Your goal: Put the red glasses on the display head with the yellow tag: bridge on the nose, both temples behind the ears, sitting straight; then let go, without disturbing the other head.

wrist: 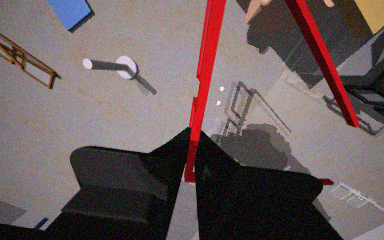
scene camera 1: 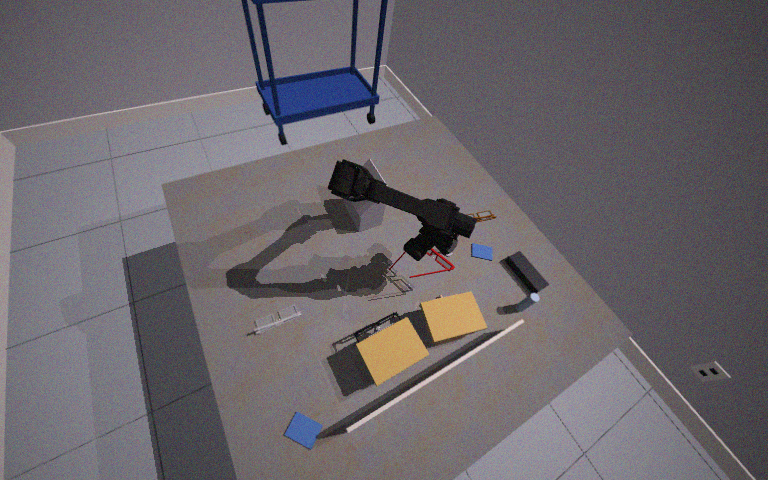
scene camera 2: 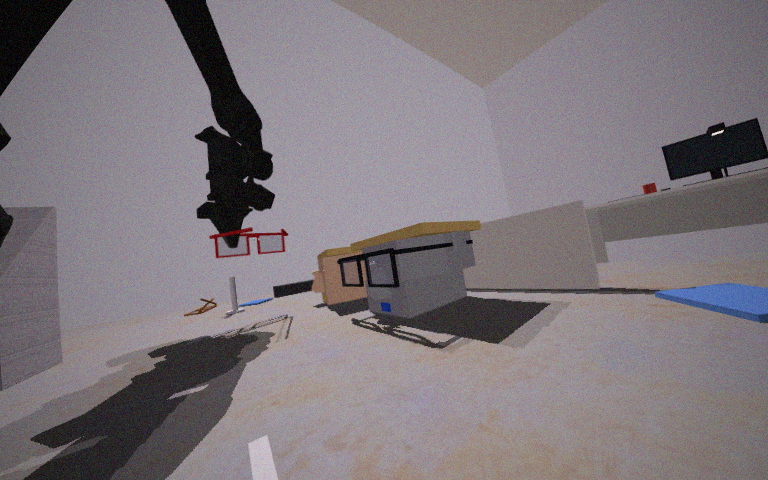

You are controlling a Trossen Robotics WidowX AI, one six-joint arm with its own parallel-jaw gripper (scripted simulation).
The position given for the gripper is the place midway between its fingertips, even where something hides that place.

Note:
In view: the gripper (scene camera 2: 233,247), a black box (scene camera 1: 533,281), a blue pad (scene camera 1: 302,429), a grey head (scene camera 1: 386,353), a tan head (scene camera 1: 451,318) and a white panel (scene camera 2: 551,248).
The gripper is seen too in the wrist view (wrist: 193,132) and in scene camera 1 (scene camera 1: 424,248). The tan head also shows in scene camera 2 (scene camera 2: 327,281). The wrist view misses the black box: it is out of frame.

